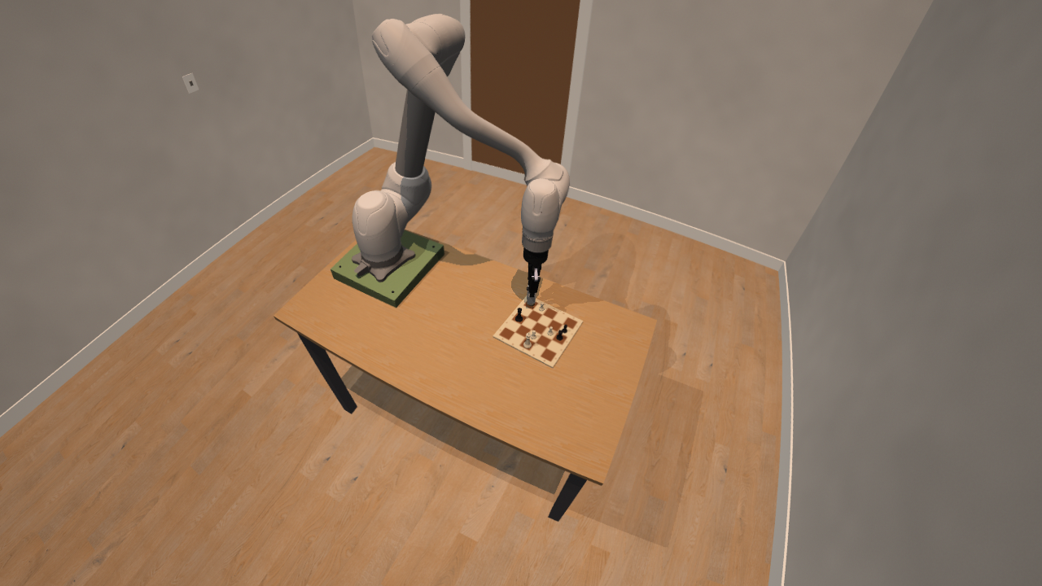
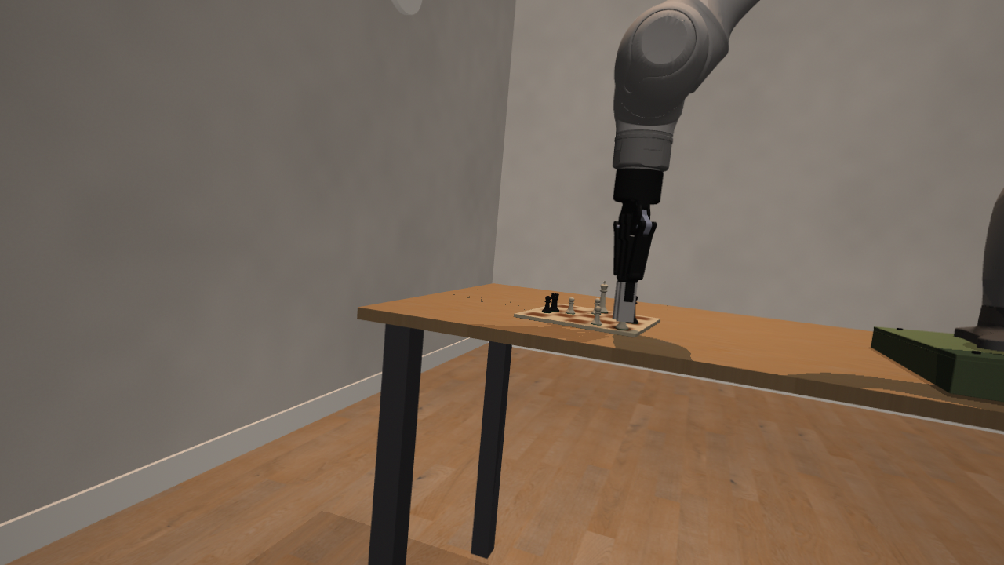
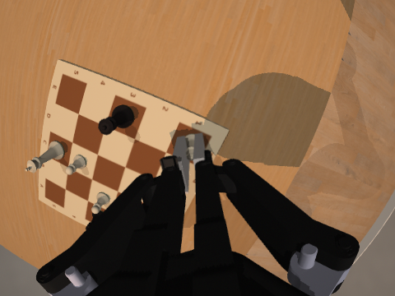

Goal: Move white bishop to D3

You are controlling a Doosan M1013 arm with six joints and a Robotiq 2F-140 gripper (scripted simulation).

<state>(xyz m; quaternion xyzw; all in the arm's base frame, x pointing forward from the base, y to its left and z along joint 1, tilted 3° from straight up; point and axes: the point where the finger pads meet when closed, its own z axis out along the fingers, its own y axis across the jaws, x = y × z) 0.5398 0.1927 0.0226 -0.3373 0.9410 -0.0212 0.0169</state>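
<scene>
My hand is 10 mm short of the black piece, 80 mm to the left of it and 20 mm above it. Also, from my hand: chessboard: 90 mm ahead, 70 mm to the right, 50 mm below; then tall white piece: 90 mm ahead, 150 mm to the right, 20 mm below.
</scene>
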